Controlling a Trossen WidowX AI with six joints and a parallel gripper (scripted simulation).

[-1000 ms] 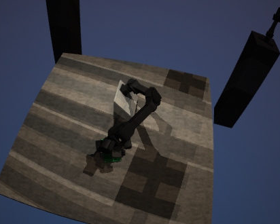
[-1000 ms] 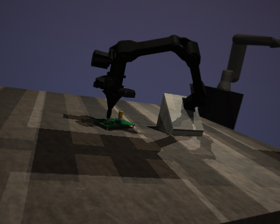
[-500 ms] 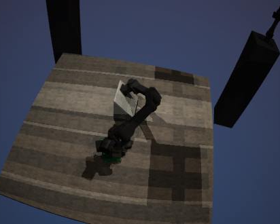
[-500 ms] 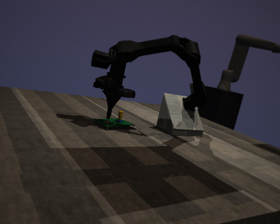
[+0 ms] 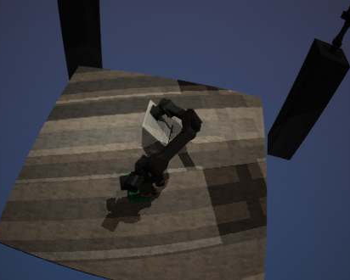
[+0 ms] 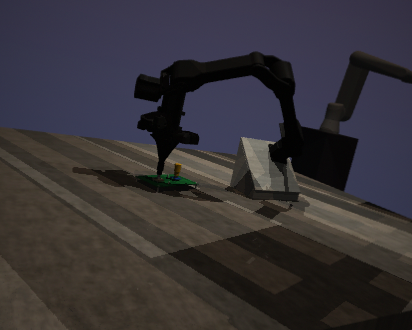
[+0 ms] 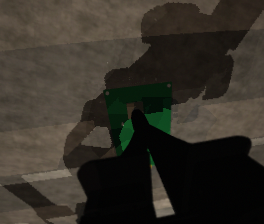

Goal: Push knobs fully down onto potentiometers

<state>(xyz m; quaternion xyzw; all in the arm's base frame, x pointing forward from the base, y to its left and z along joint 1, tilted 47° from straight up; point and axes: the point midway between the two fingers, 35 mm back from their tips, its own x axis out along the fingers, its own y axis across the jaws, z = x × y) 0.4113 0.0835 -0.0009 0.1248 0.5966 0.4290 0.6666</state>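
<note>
The black knob lies 2 cm below my gripper tip. The rest, counted from my gripper tip: yellow knob 6 cm behind, 3 cm to the right, 2 cm below.
</note>
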